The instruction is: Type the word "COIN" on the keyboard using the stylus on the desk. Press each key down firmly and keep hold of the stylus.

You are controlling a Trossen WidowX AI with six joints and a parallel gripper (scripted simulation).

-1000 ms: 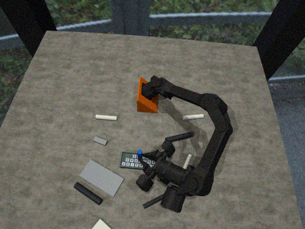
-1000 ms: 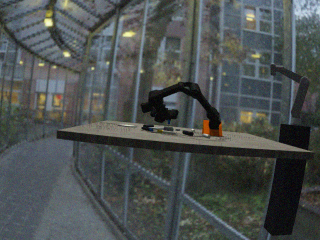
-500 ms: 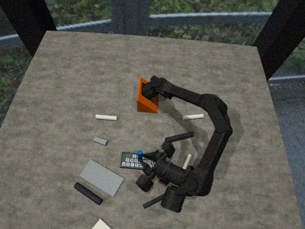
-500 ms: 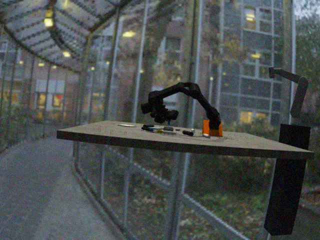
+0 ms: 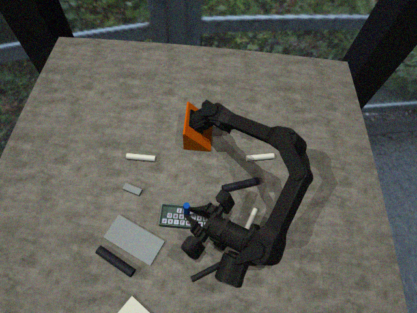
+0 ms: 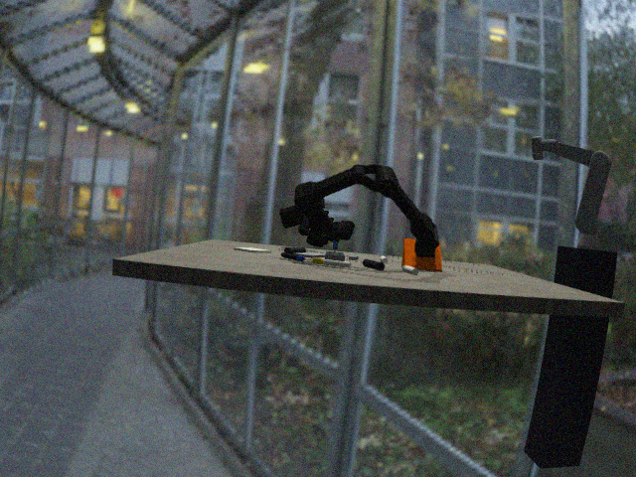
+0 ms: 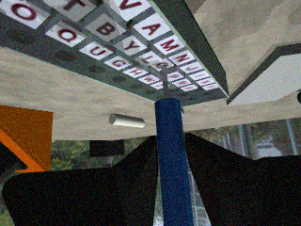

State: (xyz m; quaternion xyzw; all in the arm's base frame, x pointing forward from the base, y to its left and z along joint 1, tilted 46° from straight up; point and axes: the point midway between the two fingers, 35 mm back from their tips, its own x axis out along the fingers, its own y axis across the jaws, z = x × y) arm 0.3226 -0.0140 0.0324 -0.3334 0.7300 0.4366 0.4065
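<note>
My gripper tip is 18 cm to the right of the yellow-tipped marker, 6 cm above it and 3 cm short of it. The rest, counted from my gripper tip: stylus tip 5 cm below; blue-capped pen 12 cm ahead, 11 cm to the left, 6 cm below; blue stylus 1 cm below.
</note>
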